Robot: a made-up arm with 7 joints. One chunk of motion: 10 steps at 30 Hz.
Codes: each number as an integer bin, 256 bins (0 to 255) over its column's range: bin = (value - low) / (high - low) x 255, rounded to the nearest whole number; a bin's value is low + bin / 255 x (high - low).
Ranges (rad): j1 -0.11..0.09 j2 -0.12..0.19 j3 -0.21..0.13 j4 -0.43..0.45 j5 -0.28..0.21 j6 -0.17..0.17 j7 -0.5..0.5
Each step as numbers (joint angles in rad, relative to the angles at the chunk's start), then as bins.
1 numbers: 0.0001 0.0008 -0.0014 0.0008 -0.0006 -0.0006 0.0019
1 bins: 140 99 156 125 145 127 128
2 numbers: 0.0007 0.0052 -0.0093 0.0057 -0.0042 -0.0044 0.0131
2 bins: 141 103 151 126 144 124 131
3 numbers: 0.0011 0.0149 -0.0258 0.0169 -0.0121 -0.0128 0.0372
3 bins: 142 111 138 129 139 118 137
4 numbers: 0.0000 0.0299 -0.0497 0.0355 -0.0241 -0.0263 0.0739
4 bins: 140 123 120 135 133 108 146
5 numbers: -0.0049 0.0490 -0.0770 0.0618 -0.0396 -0.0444 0.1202
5 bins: 134 139 100 143 125 94 158
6 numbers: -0.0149 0.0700 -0.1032 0.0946 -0.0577 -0.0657 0.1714
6 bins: 121 156 80 152 116 78 171
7 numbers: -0.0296 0.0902 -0.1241 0.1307 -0.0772 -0.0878 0.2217
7 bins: 103 173 64 162 106 62 184
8 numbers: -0.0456 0.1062 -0.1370 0.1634 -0.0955 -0.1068 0.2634
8 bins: 82 186 55 172 96 47 195
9 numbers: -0.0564 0.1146 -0.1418 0.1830 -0.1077 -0.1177 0.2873
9 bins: 68 193 51 178 90 39 201
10 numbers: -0.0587 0.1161 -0.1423 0.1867 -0.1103 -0.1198 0.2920
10 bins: 65 194 51 179 88 38 202
